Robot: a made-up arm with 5 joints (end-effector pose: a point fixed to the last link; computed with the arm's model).
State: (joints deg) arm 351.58 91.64 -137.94 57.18 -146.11
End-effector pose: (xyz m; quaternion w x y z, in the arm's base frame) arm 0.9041 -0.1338 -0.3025 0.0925 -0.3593 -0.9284 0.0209
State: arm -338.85 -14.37 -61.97 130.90 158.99
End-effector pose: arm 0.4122 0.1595 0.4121 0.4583 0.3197 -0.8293 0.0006
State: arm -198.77 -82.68 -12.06 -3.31 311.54
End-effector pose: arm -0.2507 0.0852 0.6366 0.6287 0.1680 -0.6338 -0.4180
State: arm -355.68 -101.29 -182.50 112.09 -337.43
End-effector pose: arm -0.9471 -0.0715 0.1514 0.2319 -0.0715 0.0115 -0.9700
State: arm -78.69 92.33 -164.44 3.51 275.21
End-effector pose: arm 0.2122 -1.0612 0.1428 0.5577 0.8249 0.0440 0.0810
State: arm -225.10 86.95 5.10 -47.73 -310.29
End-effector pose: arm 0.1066 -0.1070 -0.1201 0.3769 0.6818 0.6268 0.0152
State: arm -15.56 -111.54 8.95 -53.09 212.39
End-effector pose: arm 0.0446 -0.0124 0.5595 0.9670 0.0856 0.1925 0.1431
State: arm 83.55 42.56 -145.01 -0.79 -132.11
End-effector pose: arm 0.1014 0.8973 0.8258 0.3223 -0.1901 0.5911 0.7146
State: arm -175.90 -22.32 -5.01 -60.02 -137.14
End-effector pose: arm -0.4149 -0.0297 0.3120 0.2751 0.6823 -0.2400 -0.6334
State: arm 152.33 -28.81 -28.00 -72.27 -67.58
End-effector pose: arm -0.3648 0.1913 0.5946 0.6085 0.1467 -0.4041 -0.6670
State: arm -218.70 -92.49 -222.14 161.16 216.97
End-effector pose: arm 0.5485 -0.4394 0.0258 0.0147 -0.1812 0.1407 0.9732
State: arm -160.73 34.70 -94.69 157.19 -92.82
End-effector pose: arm -0.5731 -0.2004 0.2378 0.6008 -0.5485 0.3694 -0.4491
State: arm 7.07 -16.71 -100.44 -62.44 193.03
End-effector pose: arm 0.2394 0.0297 1.0933 0.9846 0.0002 0.0036 0.1745
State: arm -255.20 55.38 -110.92 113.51 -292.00
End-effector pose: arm -0.1973 0.7466 0.0022 0.4836 0.8300 0.2761 -0.0304
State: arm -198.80 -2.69 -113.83 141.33 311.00
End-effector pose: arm -0.4754 0.1619 0.7452 0.1783 -0.2544 0.9429 -0.1198
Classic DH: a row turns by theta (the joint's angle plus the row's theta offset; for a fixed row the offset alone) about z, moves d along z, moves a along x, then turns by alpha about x. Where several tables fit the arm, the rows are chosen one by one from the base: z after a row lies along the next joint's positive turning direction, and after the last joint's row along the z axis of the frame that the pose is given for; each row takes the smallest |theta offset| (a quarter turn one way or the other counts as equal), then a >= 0, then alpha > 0; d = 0 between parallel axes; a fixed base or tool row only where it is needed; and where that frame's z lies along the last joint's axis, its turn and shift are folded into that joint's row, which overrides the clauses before.
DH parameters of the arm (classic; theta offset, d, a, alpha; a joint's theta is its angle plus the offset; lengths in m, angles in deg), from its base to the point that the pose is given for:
joint 1: 0 0.2207 0 -90
joint 2: -79.35 0 0.3864 0
joint 3: -23.4 0 -0.5221 0
joint 4: -77.25 0 -0.1196 90
joint 5: 180 0.1526 0 0

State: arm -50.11 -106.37 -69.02 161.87 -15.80
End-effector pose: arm -0.1965 0.2351 0.5786 0.0640 0.9489 -0.2929 0.0988
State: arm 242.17 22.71 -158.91 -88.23 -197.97
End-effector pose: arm -0.1352 -0.2561 1.0160 0.3483 -0.2893 -0.2434 -0.8578
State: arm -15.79 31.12 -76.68 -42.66 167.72
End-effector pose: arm 0.8255 -0.2334 0.3494 0.6753 0.0220 0.7177 -0.1688
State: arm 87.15 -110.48 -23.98 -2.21 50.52
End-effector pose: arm -0.0040 -0.0802 0.7867 0.8667 -0.3505 -0.1160 -0.3355
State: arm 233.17 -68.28 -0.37 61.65 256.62
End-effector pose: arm -0.1961 -0.2619 0.2126 0.0553 0.9773 -0.2028 -0.0259
